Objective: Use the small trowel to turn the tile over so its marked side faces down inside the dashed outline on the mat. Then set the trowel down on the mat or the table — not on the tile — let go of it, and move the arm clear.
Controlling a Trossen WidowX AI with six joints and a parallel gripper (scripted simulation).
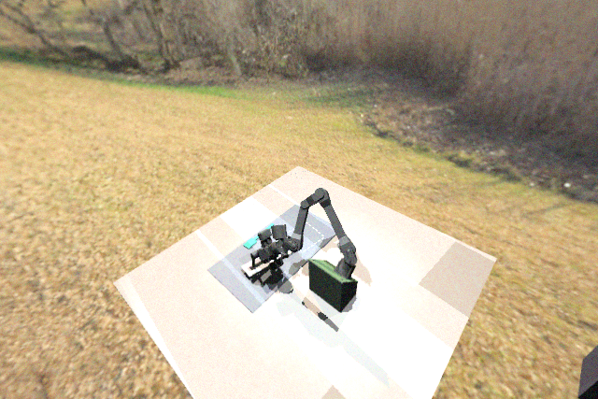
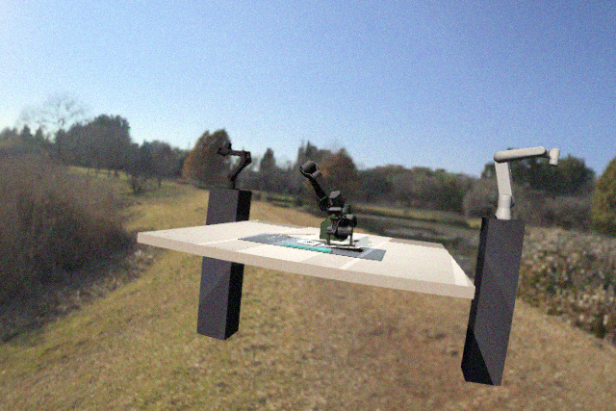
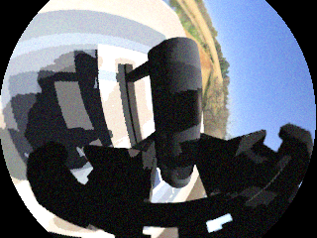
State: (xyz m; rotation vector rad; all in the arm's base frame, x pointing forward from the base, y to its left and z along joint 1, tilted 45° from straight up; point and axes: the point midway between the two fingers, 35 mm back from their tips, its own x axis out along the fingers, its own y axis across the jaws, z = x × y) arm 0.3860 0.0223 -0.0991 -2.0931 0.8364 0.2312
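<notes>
The grey mat is 1 cm behind my gripper tip, 9 cm to the right of it and 8 cm below it. The rest, counted from my gripper tip: tile 4 cm behind, 13 cm to the right, 5 cm below; teal trowel 13 cm ahead, 6 cm to the right, 5 cm below.
</notes>
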